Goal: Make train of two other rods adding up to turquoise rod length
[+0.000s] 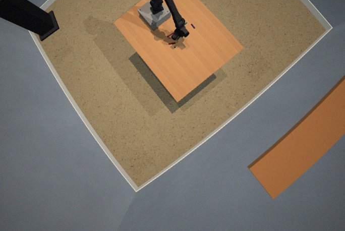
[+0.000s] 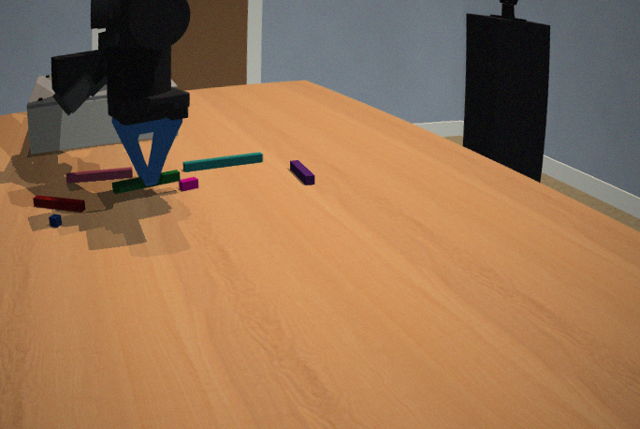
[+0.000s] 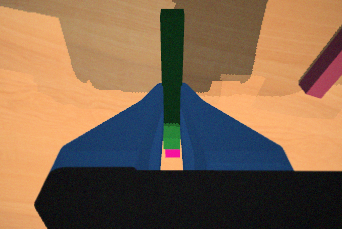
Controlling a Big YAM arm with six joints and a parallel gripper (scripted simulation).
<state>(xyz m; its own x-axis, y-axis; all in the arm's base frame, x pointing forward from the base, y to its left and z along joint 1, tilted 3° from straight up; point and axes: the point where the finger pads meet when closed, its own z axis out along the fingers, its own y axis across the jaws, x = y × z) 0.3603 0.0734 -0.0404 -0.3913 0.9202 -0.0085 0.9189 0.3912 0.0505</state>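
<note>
The green rod lies 1 cm below my hand. The rest, counted from my hand: pink rod: 7 cm behind, 7 cm to the right, 2 cm below; then magenta rod: 2 cm behind, 4 cm to the left, 2 cm below; then red rod: 2 cm ahead, 11 cm to the right, 2 cm below.
</note>
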